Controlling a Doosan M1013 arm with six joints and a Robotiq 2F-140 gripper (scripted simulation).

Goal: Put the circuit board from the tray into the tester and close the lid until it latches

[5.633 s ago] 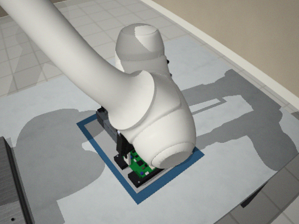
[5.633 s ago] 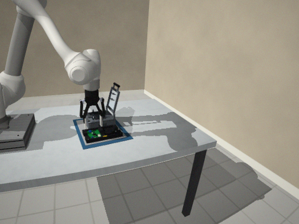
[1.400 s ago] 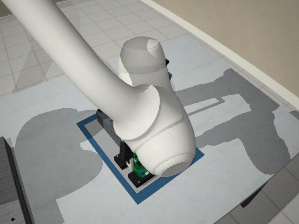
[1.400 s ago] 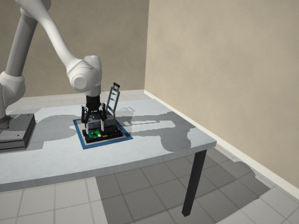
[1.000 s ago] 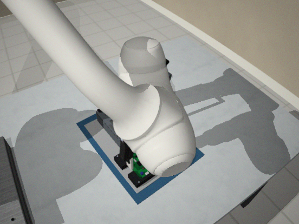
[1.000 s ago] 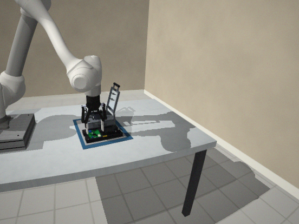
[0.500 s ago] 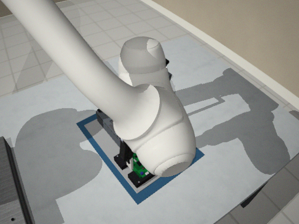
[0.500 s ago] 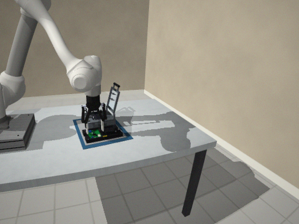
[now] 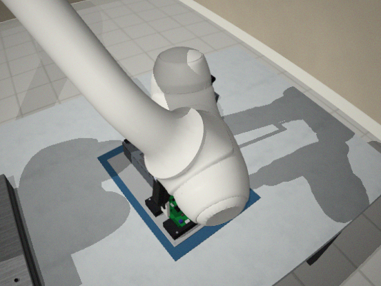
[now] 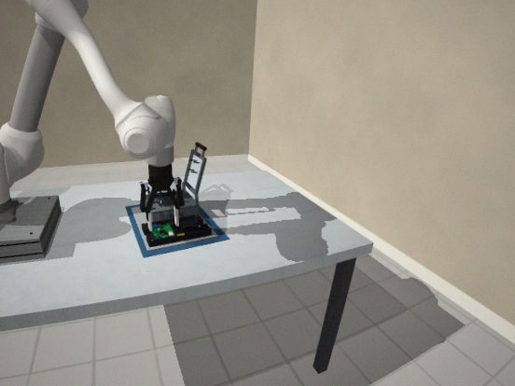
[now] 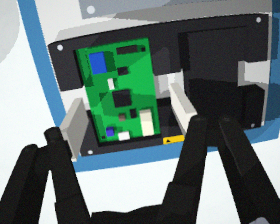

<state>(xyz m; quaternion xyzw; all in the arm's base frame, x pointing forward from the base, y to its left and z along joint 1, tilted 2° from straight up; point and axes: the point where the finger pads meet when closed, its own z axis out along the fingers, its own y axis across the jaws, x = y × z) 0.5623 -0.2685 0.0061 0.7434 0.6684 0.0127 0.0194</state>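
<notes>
Now: hand 40 mm above the green circuit board and 10 mm past it. From my hand the other things lie so: latch hook: 230 mm to the left, 30 mm above, 20 mm ahead; tester lid: 190 mm ahead, 150 mm to the left, 120 mm above.
</notes>
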